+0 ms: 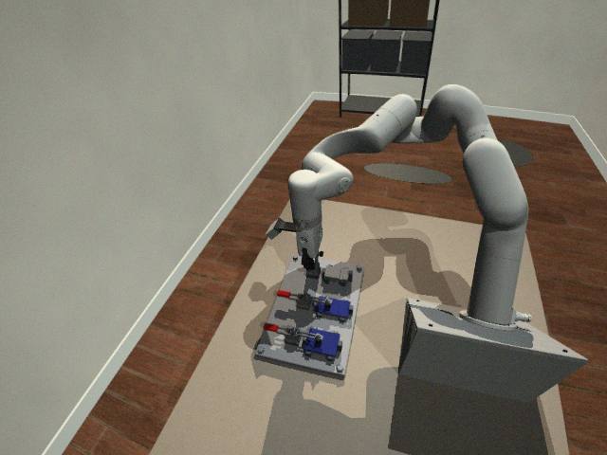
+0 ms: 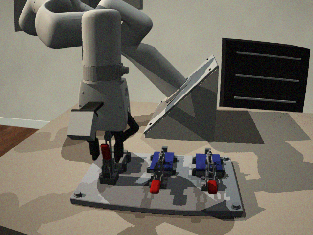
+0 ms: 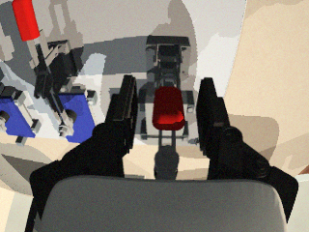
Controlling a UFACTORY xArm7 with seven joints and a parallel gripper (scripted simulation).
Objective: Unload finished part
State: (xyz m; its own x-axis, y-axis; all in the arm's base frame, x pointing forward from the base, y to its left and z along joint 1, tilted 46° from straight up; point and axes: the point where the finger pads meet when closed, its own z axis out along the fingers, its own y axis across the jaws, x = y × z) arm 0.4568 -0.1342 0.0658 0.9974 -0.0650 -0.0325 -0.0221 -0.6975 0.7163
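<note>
Right now the grey finished part is 80 mm behind my hand and 60 mm below it. The rest, counted from my hand: grey fixture plate 110 mm to the left, 80 mm below, 30 mm behind; blue blank 110 mm to the left, 80 mm behind, 60 mm below.
</note>
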